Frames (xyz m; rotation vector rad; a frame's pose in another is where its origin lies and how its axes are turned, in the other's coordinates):
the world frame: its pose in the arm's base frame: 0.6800 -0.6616 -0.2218 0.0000 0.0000 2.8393
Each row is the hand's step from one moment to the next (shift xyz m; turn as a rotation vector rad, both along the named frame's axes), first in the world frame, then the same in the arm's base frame.
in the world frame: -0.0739 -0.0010 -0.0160 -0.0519 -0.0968 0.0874
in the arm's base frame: 0.0708 -0.0210 -0.0160 0.0784 0.0770 0.0874
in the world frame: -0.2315 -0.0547 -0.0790 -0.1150 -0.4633 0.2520
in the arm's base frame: 0.2373 -0.0167 -0.0790 0.2477 0.4081 0.2520
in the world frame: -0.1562 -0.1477 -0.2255 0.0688 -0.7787 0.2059
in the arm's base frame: 0.1931 0.0945 -0.2255 0.1661 0.7639 0.2059
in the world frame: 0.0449 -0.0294 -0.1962 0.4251 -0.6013 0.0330
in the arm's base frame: -0.0341 0.0414 -0.1962 -0.2268 0.7006 0.0330
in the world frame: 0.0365 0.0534 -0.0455 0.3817 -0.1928 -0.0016
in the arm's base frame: -0.0507 -0.0401 -0.0455 -0.3070 0.2977 -0.0016
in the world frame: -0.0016 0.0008 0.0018 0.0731 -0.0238 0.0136
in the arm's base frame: 0.0013 -0.0012 0.0018 -0.0627 0.0445 0.0136
